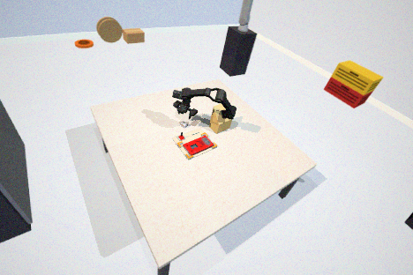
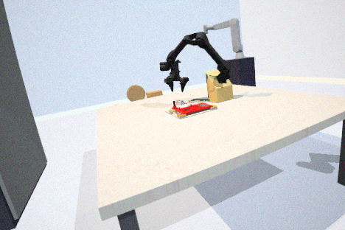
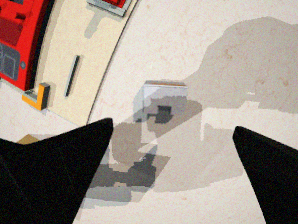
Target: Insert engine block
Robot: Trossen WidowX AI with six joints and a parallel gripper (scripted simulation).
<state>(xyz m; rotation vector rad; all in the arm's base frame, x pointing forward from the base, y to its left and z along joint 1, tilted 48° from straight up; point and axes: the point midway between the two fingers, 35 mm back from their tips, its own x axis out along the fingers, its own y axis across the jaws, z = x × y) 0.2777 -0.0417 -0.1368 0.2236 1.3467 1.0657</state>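
Right now my gripper tip is 8 cm above the engine block and 1 cm past it.
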